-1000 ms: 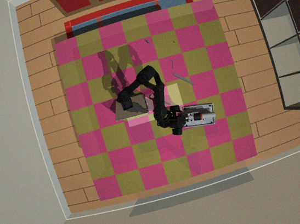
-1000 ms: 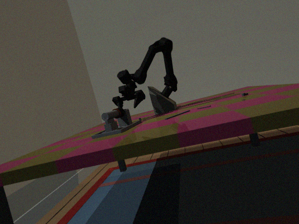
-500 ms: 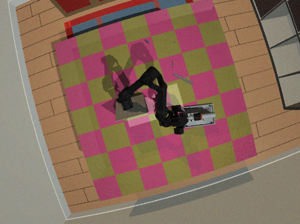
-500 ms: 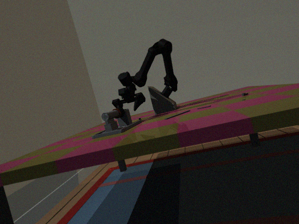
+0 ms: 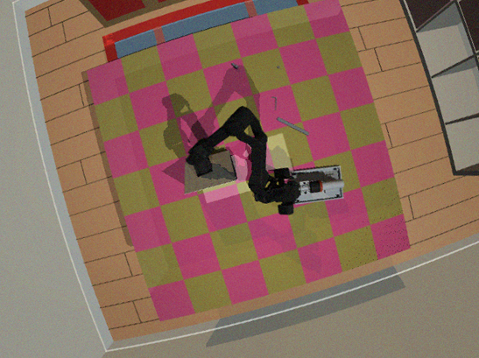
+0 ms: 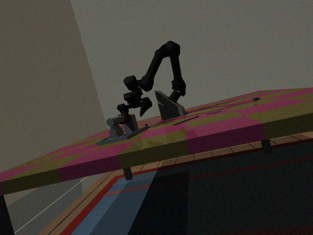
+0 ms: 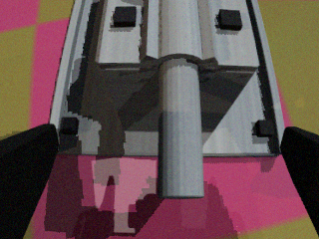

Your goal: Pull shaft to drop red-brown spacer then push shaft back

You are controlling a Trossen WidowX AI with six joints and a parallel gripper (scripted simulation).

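My gripper tip is now 6 cm short of the grey shaft, 2 cm to the left of it and 1 cm below it. From my gripper tip the other things lie so: grey bolt (62 cm to the left, 6 cm below, 3 cm behind); then thin grey bar (26 cm to the left, 11 cm ahead, 6 cm below); then support block (12 cm ahead, 3 cm to the right, 2 cm below).
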